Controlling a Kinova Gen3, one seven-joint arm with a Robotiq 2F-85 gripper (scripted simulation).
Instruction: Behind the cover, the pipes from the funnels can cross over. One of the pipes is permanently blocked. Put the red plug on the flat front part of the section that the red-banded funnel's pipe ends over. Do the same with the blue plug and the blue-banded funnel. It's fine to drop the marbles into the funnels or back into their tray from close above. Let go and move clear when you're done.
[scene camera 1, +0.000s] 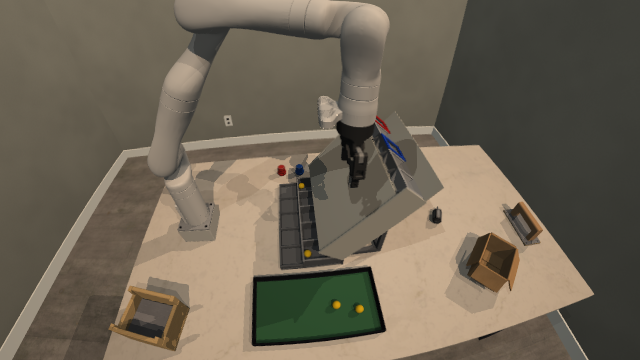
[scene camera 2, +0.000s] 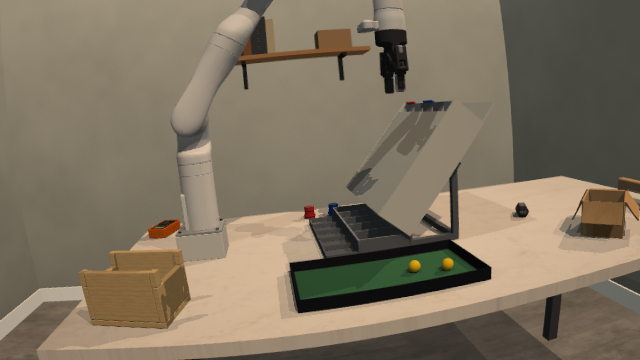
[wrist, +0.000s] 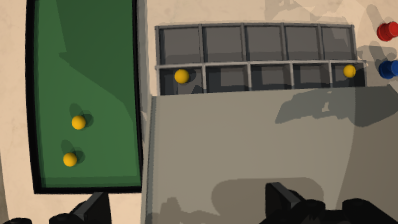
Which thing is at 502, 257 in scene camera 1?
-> A cardboard box.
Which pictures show the cardboard box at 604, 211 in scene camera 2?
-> Scene camera 1 and scene camera 2 only.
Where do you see a wooden crate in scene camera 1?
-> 147, 312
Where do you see the gripper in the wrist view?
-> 187, 206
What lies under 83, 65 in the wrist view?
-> A green marble tray.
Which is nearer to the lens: the wooden crate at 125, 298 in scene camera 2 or the green marble tray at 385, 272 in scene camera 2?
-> The wooden crate.
